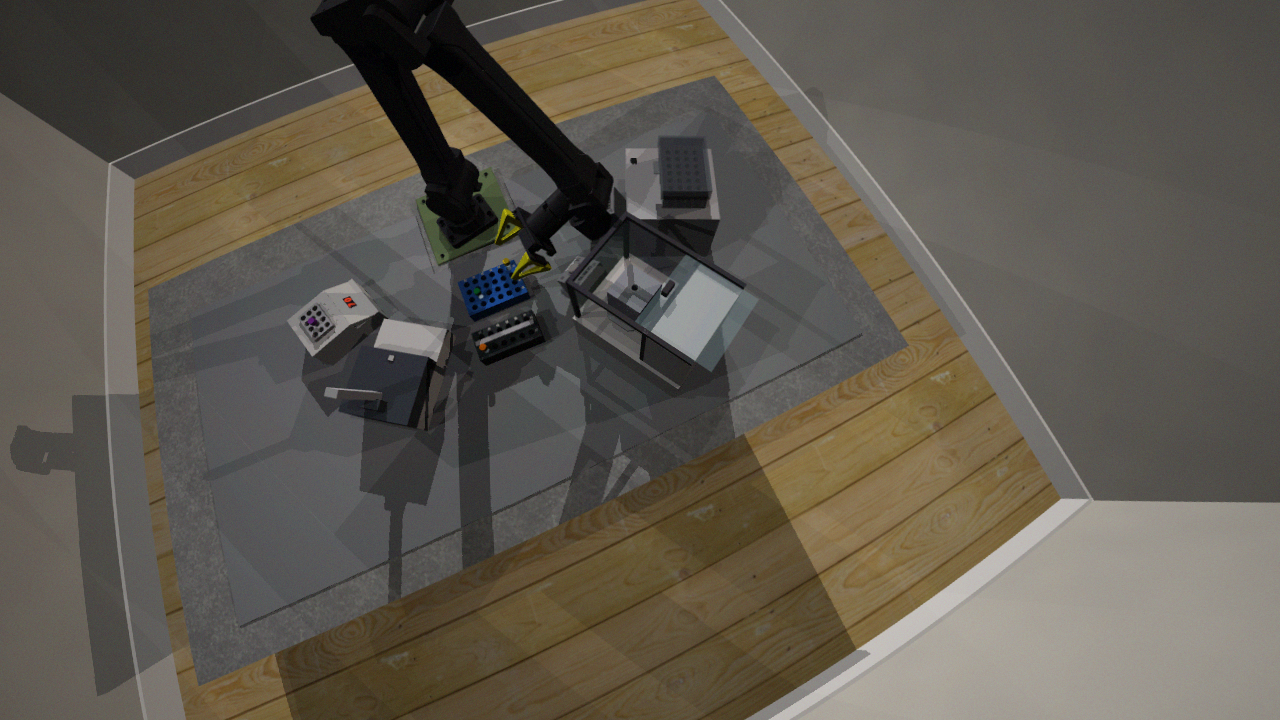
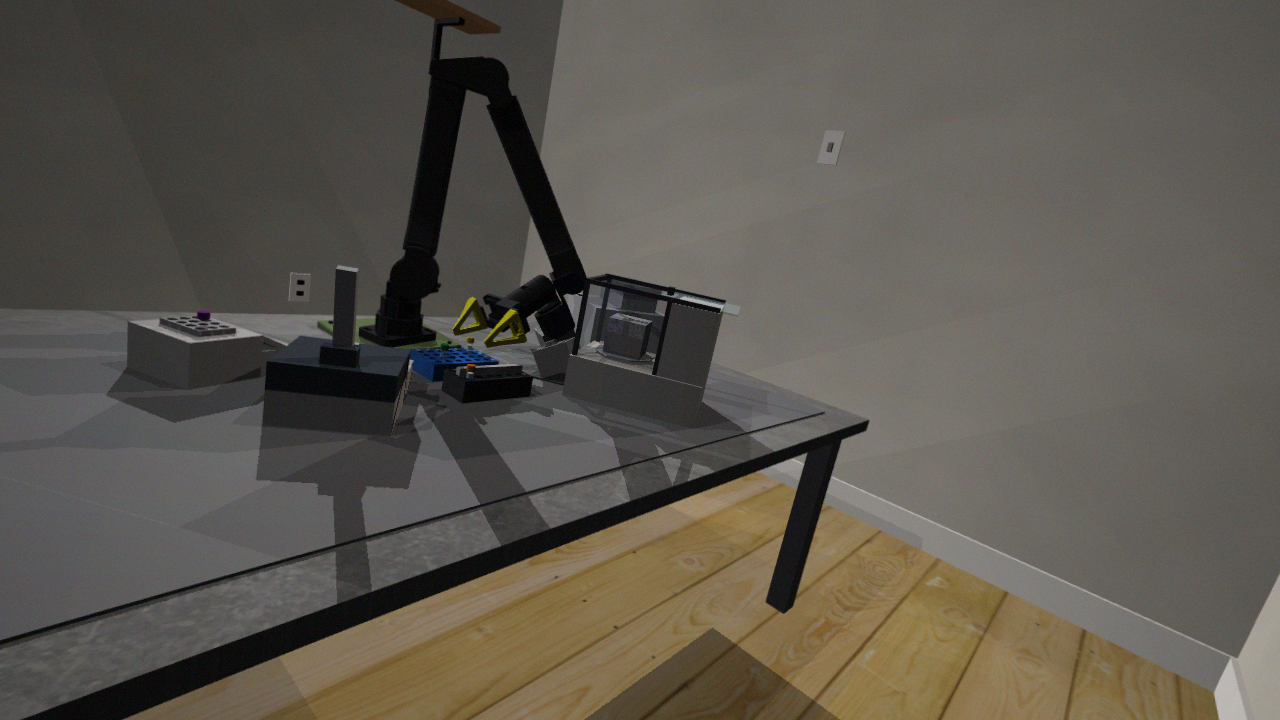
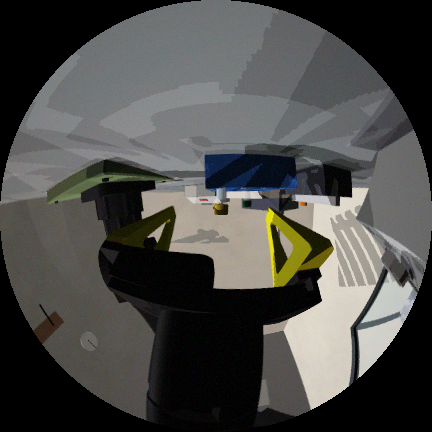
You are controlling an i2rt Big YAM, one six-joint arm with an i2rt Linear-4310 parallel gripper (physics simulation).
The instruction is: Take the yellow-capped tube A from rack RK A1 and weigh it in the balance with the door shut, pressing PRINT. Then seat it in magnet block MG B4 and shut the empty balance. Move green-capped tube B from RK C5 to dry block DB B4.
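Observation:
The yellow-capped tube A [image 1: 505, 262] [image 2: 469, 340] [image 3: 220, 209] stands upright in a corner of the blue rack [image 1: 501, 305] [image 2: 429, 368] [image 3: 250, 171]. My gripper [image 1: 505, 259] [image 2: 470, 337] [image 3: 219, 211] is open, tilted low, with its yellow fingers on either side of the cap; neither visibly touches it. The green-capped tube B [image 1: 477, 291] [image 2: 445, 345] [image 3: 246, 203] stands in the same rack. The black magnet block [image 1: 510, 351] [image 2: 487, 389] holds an orange-capped tube [image 1: 482, 346] [image 2: 470, 369]. The balance [image 1: 626, 351] [image 2: 626, 383] has its glass panel slid aside, leaving its pan exposed.
A white unit [image 1: 362, 317] [image 2: 192, 358] with a red display holds a purple-capped tube [image 1: 311, 320] [image 2: 204, 315]. A dark-lidded device [image 1: 393, 380] [image 2: 335, 376] with an upright handle stands beside it. A grey block [image 1: 684, 165] sits on a white box behind the balance.

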